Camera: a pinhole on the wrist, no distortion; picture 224 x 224 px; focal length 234.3 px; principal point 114.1 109.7 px. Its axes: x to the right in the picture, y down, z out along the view. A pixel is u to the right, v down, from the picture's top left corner.
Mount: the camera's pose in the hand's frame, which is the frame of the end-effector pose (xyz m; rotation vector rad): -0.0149 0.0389 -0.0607 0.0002 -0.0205 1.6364
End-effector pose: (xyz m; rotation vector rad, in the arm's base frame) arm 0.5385 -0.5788 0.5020 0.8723 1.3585 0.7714
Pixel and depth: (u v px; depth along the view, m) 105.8 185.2 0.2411
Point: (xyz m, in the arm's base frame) 0.7110 -0.6647 0.5690
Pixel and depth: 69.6 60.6 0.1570
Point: 0.6361 -0.5662 0.5022
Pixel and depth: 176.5 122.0 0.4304
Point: 0.9088 -0.5807 0.6575
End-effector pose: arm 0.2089 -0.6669 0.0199 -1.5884 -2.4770 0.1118
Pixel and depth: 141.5 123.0 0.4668
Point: 0.2221 -0.6597 -0.3981
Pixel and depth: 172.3 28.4 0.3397
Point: 0.2261 -0.5176 -0.2652
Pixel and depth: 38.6 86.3 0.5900
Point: -0.0572 -0.6653 -0.4637
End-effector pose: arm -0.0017 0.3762 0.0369 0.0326 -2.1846 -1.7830
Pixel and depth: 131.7 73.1 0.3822
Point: -0.1093 0.6893 0.0545
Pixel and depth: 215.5 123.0 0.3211
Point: 0.0056 0.6732 0.1466
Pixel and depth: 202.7 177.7 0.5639
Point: 0.0993 0.9498 0.1291
